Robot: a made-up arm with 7 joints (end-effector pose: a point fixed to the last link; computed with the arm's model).
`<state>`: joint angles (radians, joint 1 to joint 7).
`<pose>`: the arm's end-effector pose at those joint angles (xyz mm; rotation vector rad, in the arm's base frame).
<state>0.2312 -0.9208 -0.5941 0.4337 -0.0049 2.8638 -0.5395</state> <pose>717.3 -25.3 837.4 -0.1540 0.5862 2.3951</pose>
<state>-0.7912 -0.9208 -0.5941 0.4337 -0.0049 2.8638 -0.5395</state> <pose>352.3 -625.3 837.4 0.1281 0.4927 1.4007</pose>
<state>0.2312 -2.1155 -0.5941 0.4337 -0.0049 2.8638 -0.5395</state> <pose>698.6 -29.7 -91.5 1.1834 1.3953 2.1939</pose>
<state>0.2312 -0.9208 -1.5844 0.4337 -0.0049 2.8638 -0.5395</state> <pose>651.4 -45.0 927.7 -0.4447 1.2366 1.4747</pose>
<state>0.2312 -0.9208 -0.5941 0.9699 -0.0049 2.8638 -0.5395</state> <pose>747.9 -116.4 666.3 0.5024 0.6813 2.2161</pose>
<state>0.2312 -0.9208 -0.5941 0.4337 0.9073 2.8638 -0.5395</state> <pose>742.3 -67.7 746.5 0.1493 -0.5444 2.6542</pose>
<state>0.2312 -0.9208 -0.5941 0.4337 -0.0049 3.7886 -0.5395</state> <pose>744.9 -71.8 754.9 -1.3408 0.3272 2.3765</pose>
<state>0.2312 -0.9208 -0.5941 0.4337 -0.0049 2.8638 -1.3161</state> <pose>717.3 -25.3 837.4 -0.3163 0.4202 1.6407</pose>
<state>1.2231 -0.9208 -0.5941 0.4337 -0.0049 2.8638 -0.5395</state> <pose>413.6 586.6 837.4 0.4560 -0.4867 -2.7693</pose>
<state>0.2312 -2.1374 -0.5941 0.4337 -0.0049 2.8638 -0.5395</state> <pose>688.2 -32.1 -106.1 1.2085 1.4083 2.1827</pose>
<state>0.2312 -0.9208 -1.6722 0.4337 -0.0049 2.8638 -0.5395</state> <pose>644.9 -41.4 935.0 -0.4649 1.2795 1.3849</pose>
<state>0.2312 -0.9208 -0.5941 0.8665 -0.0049 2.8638 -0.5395</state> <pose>750.1 -99.4 700.6 0.3791 0.6662 2.2606</pose>
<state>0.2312 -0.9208 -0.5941 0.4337 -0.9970 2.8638 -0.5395</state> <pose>712.9 84.3 858.9 -0.4264 1.5995 1.6864</pose>
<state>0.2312 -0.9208 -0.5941 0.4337 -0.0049 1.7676 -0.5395</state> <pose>792.8 4.4 919.3 1.1328 0.7323 1.8941</pose>
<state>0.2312 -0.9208 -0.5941 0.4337 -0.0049 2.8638 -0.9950</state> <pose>717.3 -25.3 837.4 -0.2579 0.4898 1.9535</pose>
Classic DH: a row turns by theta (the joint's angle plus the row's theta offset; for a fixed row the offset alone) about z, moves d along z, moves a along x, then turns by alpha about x. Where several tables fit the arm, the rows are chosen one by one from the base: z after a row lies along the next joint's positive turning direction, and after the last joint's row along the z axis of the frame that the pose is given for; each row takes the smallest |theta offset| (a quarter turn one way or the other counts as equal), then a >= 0, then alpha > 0; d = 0 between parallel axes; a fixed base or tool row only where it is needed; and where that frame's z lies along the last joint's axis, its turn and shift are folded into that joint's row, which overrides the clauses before.
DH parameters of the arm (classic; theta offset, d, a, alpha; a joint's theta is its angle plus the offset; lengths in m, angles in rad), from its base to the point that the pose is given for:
joint 1: 0 0.3871 0 1.5708
joint 2: 0 0.0861 0 -1.5708
joint 3: 0 0.4644 0.0177 -1.5708
joint 4: 0 0.0571 -0.0244 1.5708
joint 5: 0 0.4652 0 1.5708
joint 6: 1.5708 0.1087 0.1096 1.5708
joint 7: 0 0.0149 0 0

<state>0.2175 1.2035 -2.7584 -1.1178 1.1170 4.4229 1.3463</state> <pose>-559.8 -188.9 959.4 -0.2535 2.9287 -0.0563</pose>
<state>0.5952 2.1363 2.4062 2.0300 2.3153 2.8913 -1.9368</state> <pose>-54.5 17.1 16.4 -0.2737 0.7446 2.3993</pose>
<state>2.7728 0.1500 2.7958 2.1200 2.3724 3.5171 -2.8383</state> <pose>394.1 -16.4 583.6 1.9030 -0.9140 -1.4472</pose>
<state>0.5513 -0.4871 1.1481 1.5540 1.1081 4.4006 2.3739</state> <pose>24.3 428.8 657.8 1.1200 0.8441 -0.2721</pose>
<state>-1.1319 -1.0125 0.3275 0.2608 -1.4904 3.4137 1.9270</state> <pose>242.7 -658.8 856.4 -1.4199 -0.7429 -1.8837</pose>
